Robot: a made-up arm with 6 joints. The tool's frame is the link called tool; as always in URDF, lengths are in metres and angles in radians. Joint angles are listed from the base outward.
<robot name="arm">
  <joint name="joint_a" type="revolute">
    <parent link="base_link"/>
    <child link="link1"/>
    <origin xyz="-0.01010 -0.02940 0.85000" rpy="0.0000 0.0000 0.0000"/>
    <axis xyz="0 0 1"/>
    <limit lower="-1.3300" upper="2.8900"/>
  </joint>
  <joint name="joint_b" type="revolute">
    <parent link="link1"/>
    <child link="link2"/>
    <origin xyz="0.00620 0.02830 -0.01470" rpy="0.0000 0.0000 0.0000"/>
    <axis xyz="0 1 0"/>
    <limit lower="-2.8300" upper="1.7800"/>
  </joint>
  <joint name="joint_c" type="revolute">
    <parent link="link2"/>
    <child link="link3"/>
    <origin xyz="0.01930 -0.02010 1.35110" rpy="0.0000 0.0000 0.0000"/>
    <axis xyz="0 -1 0"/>
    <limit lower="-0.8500" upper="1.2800"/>
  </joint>
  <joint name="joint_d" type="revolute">
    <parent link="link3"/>
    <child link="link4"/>
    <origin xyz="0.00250 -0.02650 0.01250" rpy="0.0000 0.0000 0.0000"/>
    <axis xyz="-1 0 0"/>
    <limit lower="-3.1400" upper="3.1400"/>
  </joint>
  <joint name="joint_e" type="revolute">
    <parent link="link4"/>
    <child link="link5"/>
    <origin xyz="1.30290 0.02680 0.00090" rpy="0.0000 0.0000 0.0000"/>
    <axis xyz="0 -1 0"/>
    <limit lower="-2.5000" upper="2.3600"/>
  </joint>
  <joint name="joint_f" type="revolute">
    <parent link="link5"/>
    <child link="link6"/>
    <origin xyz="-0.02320 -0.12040 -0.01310" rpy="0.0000 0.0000 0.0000"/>
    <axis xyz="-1 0 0"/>
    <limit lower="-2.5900" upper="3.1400"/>
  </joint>
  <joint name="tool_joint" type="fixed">
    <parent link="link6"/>
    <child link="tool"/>
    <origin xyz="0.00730 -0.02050 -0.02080" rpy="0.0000 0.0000 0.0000"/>
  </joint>
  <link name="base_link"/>
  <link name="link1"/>
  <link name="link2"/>
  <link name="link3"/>
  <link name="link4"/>
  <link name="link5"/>
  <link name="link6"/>
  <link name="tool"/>
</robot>
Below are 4 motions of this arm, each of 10 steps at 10 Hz.
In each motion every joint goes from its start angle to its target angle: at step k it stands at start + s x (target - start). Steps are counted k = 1, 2, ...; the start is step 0. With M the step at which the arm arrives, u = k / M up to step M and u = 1 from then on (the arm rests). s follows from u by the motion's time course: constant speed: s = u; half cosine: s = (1 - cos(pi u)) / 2; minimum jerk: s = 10 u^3 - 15 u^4 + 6 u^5.
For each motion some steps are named. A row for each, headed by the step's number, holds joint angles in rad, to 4 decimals.
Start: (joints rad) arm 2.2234 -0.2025 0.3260 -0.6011 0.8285 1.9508
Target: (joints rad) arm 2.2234 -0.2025 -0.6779 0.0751 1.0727 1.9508
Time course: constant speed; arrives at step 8
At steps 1, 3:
1: 2.2234 -0.2025 0.2005 -0.5166 0.8590 1.9508
3: 2.2234 -0.2025 -0.0505 -0.3475 0.9201 1.9508

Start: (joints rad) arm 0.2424 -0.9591 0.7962 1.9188 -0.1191 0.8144
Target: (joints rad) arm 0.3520 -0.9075 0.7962 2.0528 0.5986 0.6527
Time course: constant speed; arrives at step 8
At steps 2, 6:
2: 0.2698 -0.9462 0.7962 1.9523 0.0603 0.7740
6: 0.3246 -0.9204 0.7962 2.0193 0.4192 0.6931

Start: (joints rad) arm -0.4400 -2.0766 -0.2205 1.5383 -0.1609 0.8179
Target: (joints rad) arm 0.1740 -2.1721 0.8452 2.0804 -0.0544 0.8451
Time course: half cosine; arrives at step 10
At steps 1, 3, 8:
1: -0.4250 -2.0789 -0.1944 1.5516 -0.1583 0.8186
3: -0.3135 -2.0963 -0.0009 1.6500 -0.1389 0.8235
8: 0.1154 -2.1630 0.7434 2.0286 -0.0646 0.8425

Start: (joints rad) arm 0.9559 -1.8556 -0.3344 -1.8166 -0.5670 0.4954
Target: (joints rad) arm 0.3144 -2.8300 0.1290 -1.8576 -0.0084 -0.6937
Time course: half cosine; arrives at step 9
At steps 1, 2, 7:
1: 0.9366 -1.8850 -0.3204 -1.8178 -0.5502 0.4595
2: 0.8809 -1.9696 -0.2802 -1.8214 -0.5017 0.3563
7: 0.3894 -2.7160 0.0748 -1.8528 -0.0737 -0.5546

